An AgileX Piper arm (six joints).
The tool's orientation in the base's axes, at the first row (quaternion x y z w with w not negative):
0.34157 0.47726 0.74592 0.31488
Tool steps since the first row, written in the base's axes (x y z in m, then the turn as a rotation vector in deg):
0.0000 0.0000 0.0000 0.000 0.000 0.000
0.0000 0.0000 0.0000 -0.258 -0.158 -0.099
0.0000 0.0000 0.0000 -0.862 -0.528 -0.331
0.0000 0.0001 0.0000 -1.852 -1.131 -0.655
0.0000 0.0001 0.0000 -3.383 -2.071 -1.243
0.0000 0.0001 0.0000 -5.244 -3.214 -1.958
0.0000 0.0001 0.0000 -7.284 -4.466 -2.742
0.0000 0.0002 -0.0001 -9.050 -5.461 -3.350
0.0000 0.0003 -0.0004 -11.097 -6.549 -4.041
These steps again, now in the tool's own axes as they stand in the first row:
0.0000 0.0000 0.0000 0.000 0.000 0.000
0.0000 0.0000 0.0000 0.000 0.000 -0.318
0.0000 0.0000 0.0000 0.001 0.000 -1.064
0.0001 0.0000 0.0000 0.016 0.050 -2.266
0.0001 0.0000 0.0000 0.015 0.051 -4.156
0.0001 0.0000 0.0000 0.014 0.051 -6.454
0.0001 0.0000 0.0000 0.013 0.051 -8.973
0.0001 -0.0002 0.0001 0.098 0.085 -11.087
0.0002 -0.0005 0.0000 0.251 0.115 -13.501

